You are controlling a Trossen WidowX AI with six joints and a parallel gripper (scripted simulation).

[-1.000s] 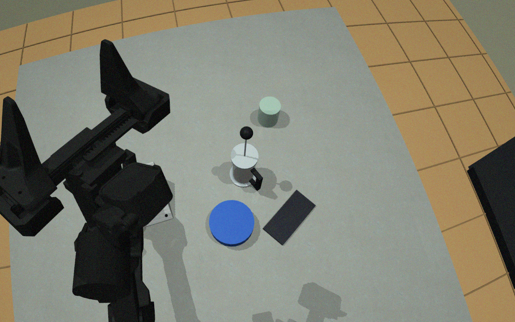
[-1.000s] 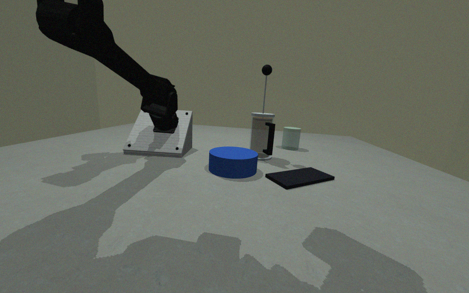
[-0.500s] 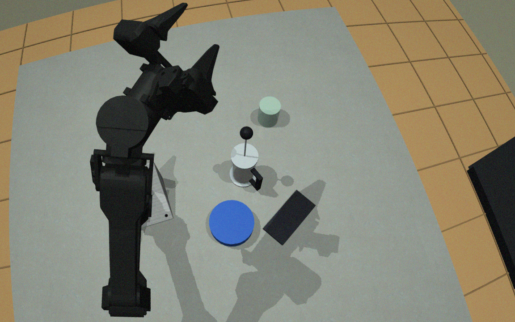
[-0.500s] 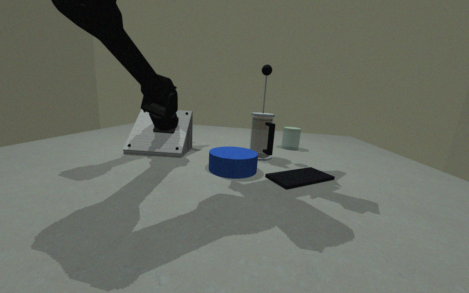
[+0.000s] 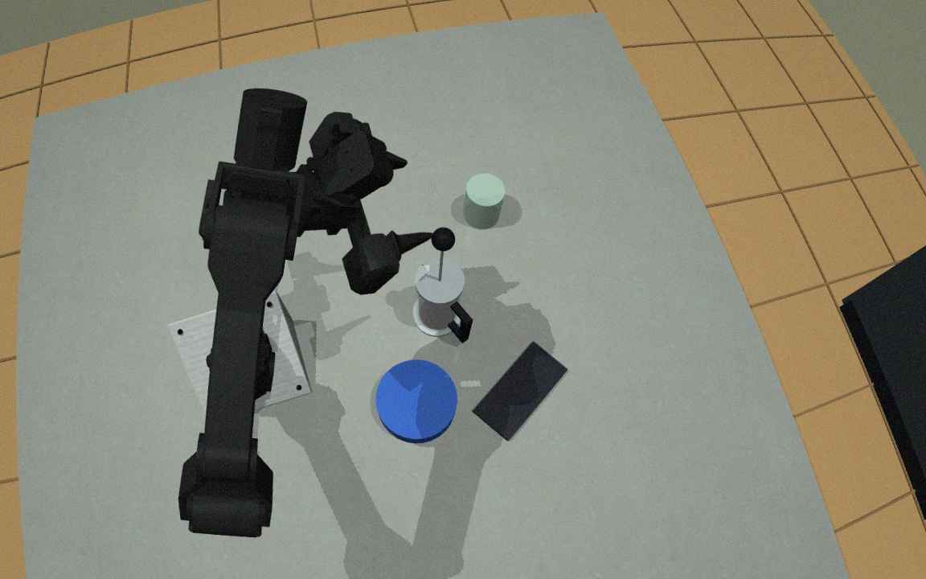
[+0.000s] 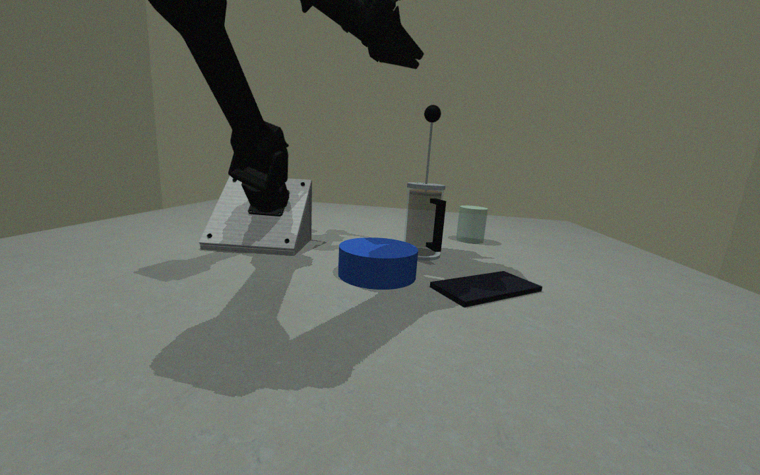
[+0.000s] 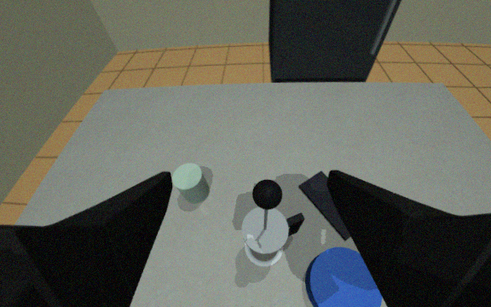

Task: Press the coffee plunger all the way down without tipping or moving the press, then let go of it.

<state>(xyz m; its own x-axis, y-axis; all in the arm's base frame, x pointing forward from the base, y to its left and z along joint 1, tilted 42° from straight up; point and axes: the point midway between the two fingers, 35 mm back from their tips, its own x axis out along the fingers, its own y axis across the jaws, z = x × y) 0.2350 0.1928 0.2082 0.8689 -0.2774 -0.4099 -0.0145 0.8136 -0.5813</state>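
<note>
Now: gripper tip 220 mm above the coffee press, 30 mm to the left of it and 30 mm short of it. Also, from my gripper tip: dark flat slab: 340 mm below, 180 mm to the right, 110 mm ahead; pale green cylinder: 310 mm below, 160 mm ahead, 140 mm to the left.
</note>
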